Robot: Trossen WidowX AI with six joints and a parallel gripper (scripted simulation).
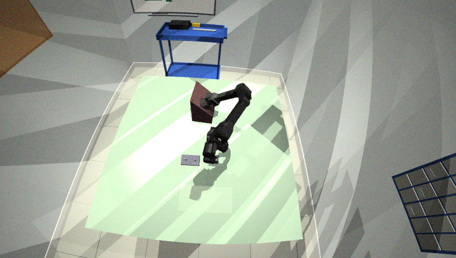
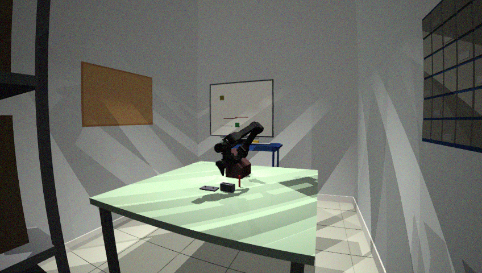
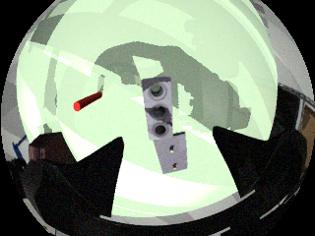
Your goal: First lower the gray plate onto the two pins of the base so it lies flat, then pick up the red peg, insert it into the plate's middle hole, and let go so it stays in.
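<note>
Now: the gray plate 8 cm below my gripper tip. From my gripper tip the other things lie so: base 13 cm to the right, 11 cm below; red peg 11 cm behind, 7 cm below, 5 cm to the left.
</note>
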